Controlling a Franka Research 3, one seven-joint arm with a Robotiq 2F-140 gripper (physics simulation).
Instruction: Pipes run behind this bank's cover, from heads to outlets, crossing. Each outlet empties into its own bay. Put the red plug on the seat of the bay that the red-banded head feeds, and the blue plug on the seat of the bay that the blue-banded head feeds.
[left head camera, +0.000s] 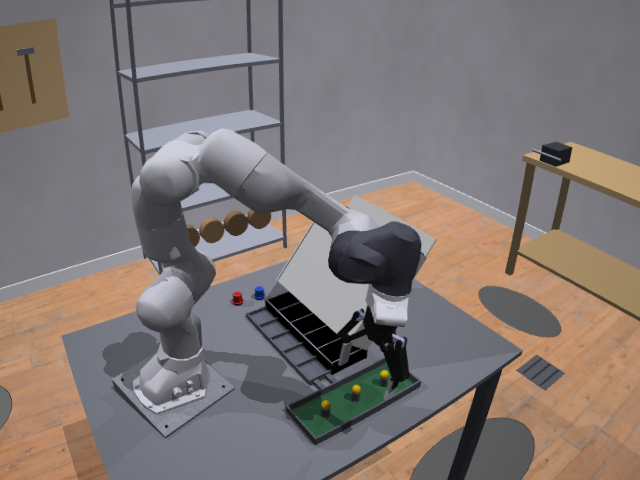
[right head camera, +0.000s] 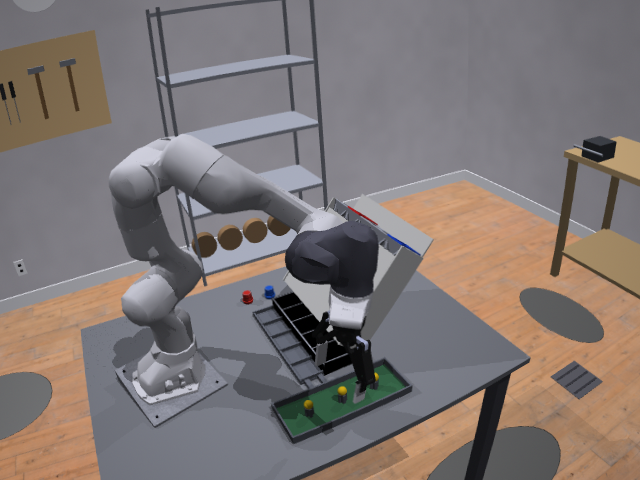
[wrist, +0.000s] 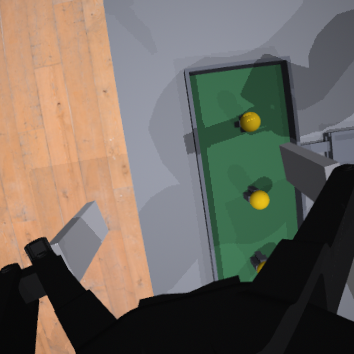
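Observation:
The red plug (left head camera: 237, 298) (right head camera: 247, 297) and the blue plug (left head camera: 258, 293) (right head camera: 269, 292) stand upright side by side on the table, beyond the far end of the row of grey bays (left head camera: 279, 338) (right head camera: 285, 339). The bank's sloping cover (left head camera: 310, 279) (right head camera: 305, 291) rises behind the bays and hides the pipes. In the right head view a red band (right head camera: 361, 214) and a blue band (right head camera: 403, 243) mark its top edge; the arm hides part between them. My gripper (left head camera: 367, 372) (right head camera: 340, 374) (wrist: 189, 189) is wide open and empty, above the green-floored tray and far from both plugs.
The green-floored tray (left head camera: 368, 412) (right head camera: 353, 413) (wrist: 200, 175) lies at the near end of the bays. In it stand three short posts topped by yellow balls, one (left head camera: 356, 389) (right head camera: 342, 391) (wrist: 259, 200) in the middle. Black compartments (left head camera: 299, 322) lie between bays and cover.

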